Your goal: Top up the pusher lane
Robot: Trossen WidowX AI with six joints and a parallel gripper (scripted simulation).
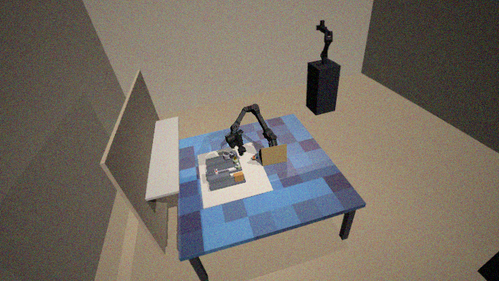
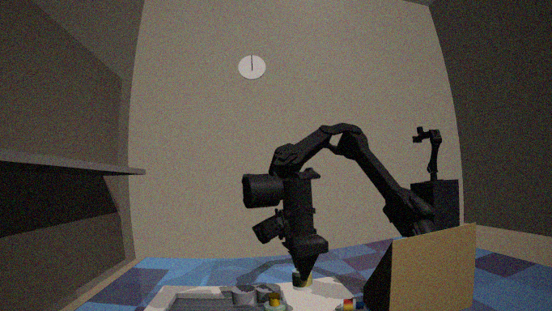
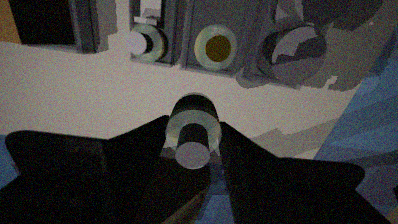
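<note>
The grey lane rack lies 200 mm ahead of my gripper tip, 80 mm to the left of it and 100 mm below it.
</note>
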